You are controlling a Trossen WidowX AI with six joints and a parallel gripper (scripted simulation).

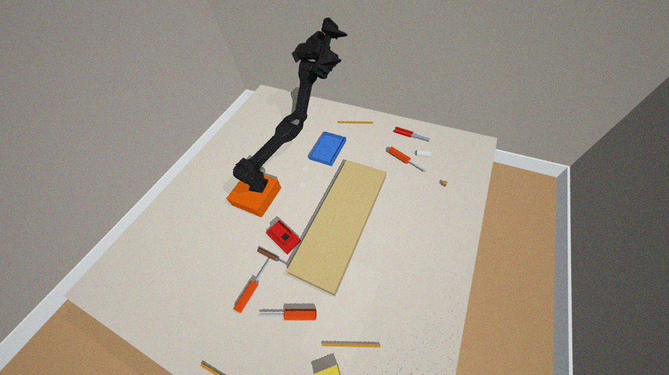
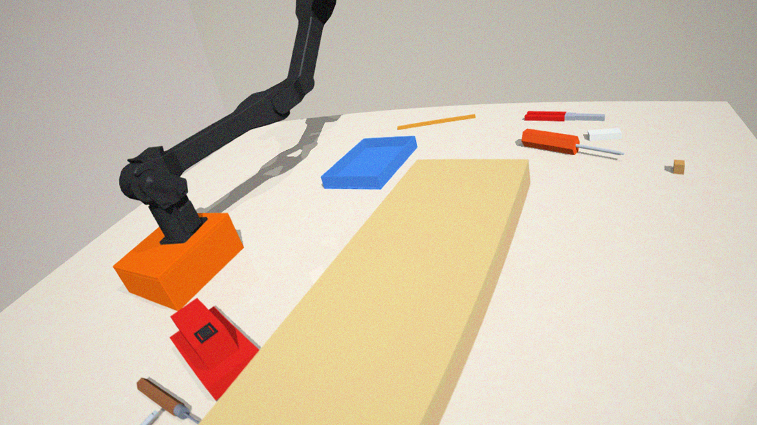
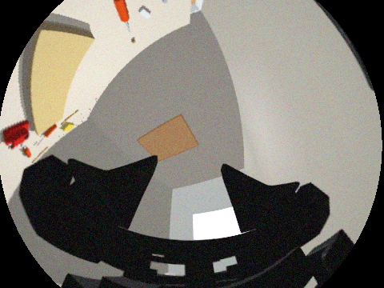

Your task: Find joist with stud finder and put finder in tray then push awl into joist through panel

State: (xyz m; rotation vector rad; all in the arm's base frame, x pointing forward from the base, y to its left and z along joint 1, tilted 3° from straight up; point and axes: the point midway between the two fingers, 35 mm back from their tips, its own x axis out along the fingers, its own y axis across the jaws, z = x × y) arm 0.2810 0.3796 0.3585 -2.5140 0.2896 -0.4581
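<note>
Right now my gripper tip is 54 cm to the left of the red stud finder, 41 cm above it and 12 cm past it. The rest, counted from my gripper tip: blue tray 44 cm below, 9 cm behind, 7 cm to the right; small brown cube 44 cm below, 44 cm ahead, 16 cm to the right; white block 44 cm below, 34 cm ahead, 2 cm to the right.
</note>
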